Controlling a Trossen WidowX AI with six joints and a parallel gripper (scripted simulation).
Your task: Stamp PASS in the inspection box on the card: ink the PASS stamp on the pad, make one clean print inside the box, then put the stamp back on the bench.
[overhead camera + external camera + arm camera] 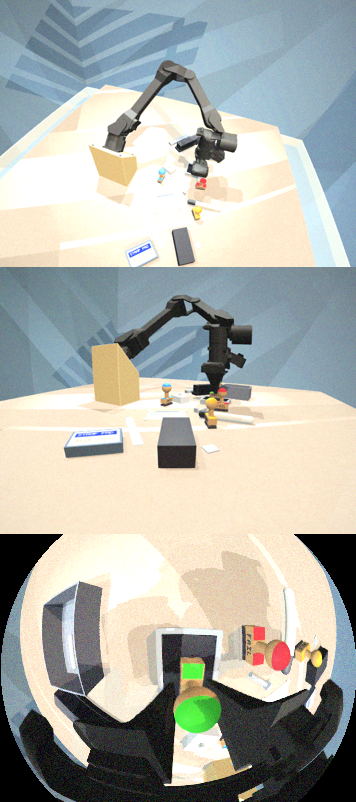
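My gripper tip is right at the green knob stamp. Also, from my gripper tip: ink pad 3 cm below; then red-knobbed stamp 7 cm to the right, 3 cm ahead, 2 cm below; then grey tray 14 cm to the left, 5 cm ahead, 2 cm below.
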